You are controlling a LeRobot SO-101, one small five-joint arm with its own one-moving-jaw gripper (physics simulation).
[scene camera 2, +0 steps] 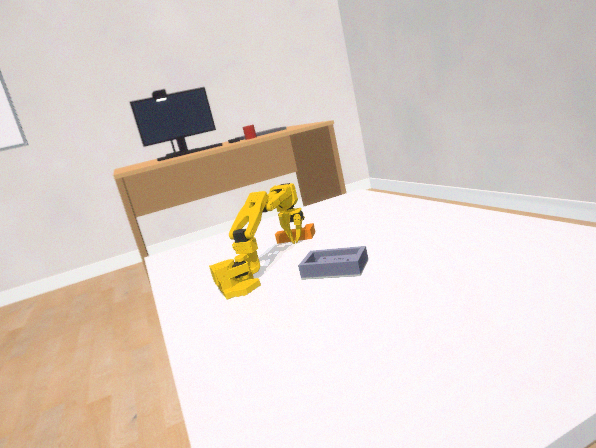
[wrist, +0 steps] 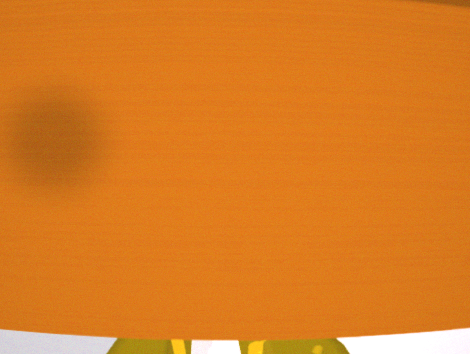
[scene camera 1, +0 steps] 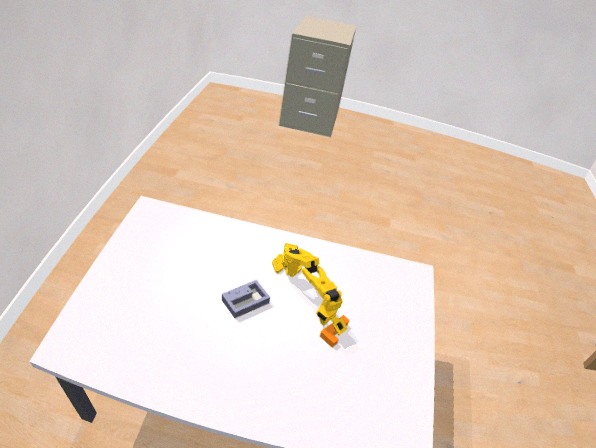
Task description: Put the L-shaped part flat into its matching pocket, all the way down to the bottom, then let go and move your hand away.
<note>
An orange L-shaped part rests on the table. I also see a grey pocket block.
</note>
